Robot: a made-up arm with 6 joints. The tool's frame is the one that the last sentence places.
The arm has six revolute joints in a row. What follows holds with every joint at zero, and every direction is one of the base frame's.
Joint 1 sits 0.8 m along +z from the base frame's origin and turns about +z.
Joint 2 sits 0.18 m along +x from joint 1 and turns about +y.
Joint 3 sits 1.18 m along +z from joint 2 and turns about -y.
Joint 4 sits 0.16 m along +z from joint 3 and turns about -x.
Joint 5 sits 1.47 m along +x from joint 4 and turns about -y.
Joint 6 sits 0.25 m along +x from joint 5 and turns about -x.
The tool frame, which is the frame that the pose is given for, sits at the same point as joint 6; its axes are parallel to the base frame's.
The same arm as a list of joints. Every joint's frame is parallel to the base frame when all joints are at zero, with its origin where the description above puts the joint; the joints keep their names.
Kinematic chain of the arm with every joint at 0, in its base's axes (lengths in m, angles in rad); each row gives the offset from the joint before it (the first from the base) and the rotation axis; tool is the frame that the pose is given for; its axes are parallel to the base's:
joint 1: xyz 0 0 0.8 axis +z
joint 2: xyz 0.18 0 0 axis +y
joint 3: xyz 0 0 1.18 axis -y
joint 4: xyz 0 0 0.16 axis -x
joint 5: xyz 1.47 0 0 axis -y
joint 6: xyz 0.25 0 0 axis -x
tool: xyz 0 0 0

